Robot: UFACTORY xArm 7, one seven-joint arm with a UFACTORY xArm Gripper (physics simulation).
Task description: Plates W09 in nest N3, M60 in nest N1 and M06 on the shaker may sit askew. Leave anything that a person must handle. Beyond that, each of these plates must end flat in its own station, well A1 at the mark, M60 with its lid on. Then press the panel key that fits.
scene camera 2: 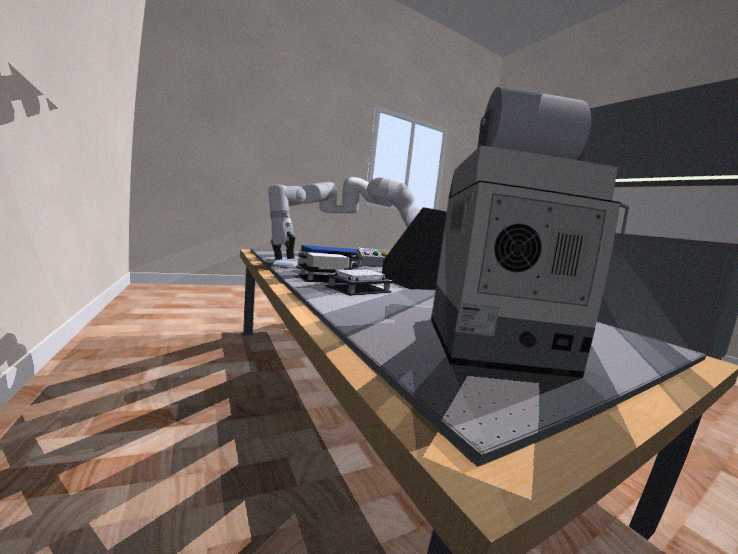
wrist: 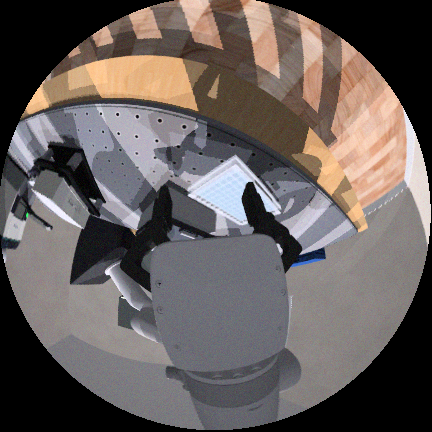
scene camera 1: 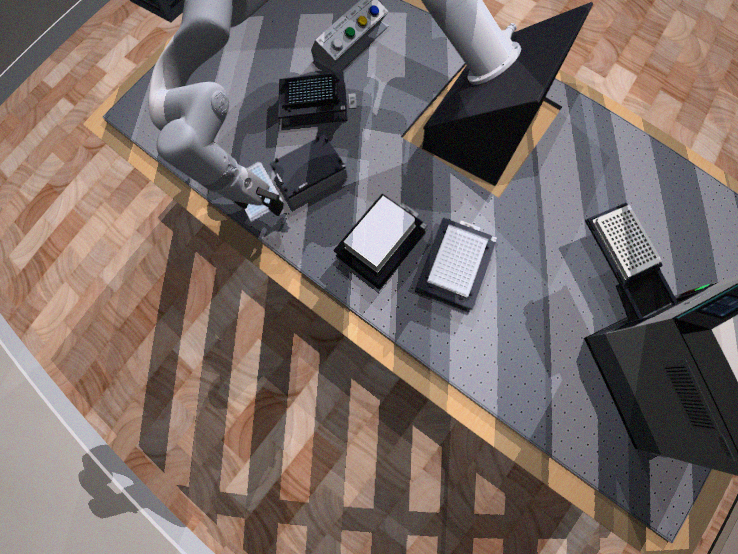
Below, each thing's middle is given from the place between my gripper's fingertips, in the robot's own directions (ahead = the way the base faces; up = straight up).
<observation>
Right now the pale blue well plate [wrist: 220, 189] is 2 cm behind my hand, 6 cm to the right of it and 2 cm below it.
</observation>
